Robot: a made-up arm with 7 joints.
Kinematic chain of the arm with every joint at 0, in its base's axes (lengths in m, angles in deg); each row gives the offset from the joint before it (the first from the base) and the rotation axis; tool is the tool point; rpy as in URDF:
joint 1: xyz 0 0 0.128 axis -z
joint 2: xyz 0 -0.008 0.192 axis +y
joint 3: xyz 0 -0.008 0.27 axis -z
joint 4: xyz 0 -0.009 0.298 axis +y
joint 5: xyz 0 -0.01 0.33 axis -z
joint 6: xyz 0 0 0.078 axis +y
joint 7: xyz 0 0 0.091 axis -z
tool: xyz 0 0 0 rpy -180 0 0
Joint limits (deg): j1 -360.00..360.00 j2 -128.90..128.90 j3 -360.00..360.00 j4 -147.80..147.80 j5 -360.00..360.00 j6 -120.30..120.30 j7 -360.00..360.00
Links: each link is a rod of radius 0.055 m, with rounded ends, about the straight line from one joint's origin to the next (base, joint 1, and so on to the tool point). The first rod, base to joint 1, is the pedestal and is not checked.
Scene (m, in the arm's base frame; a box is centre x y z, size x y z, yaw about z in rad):
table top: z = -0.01
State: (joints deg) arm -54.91 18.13 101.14 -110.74 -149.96 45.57 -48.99
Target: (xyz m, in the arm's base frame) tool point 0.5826 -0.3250 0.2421
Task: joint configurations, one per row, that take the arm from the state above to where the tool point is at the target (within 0.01 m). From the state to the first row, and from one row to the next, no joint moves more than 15 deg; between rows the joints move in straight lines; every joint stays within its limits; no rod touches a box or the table.
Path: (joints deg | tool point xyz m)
1: -42.11 23.13 110.62 -108.34 -148.74 45.60 -48.99 | -0.0361 0.4816 0.5924
2: -29.32 28.14 120.10 -105.94 -147.51 45.62 -48.99 | 0.1643 0.4998 0.5499
3: -16.52 33.14 129.57 -103.54 -146.29 45.65 -48.99 | 0.3608 0.4374 0.4966
4: -3.73 38.15 139.05 -101.14 -145.07 45.67 -48.99 | 0.5219 0.3013 0.4354
5: 9.07 43.15 148.53 -98.74 -143.84 45.70 -48.99 | 0.6215 0.1100 0.3701
6: 21.87 48.16 158.01 -96.34 -142.62 45.72 -48.99 | 0.6431 -0.1091 0.3043
7: 34.66 53.16 167.48 -93.95 -141.40 45.75 -48.99 | 0.5826 -0.3249 0.2421

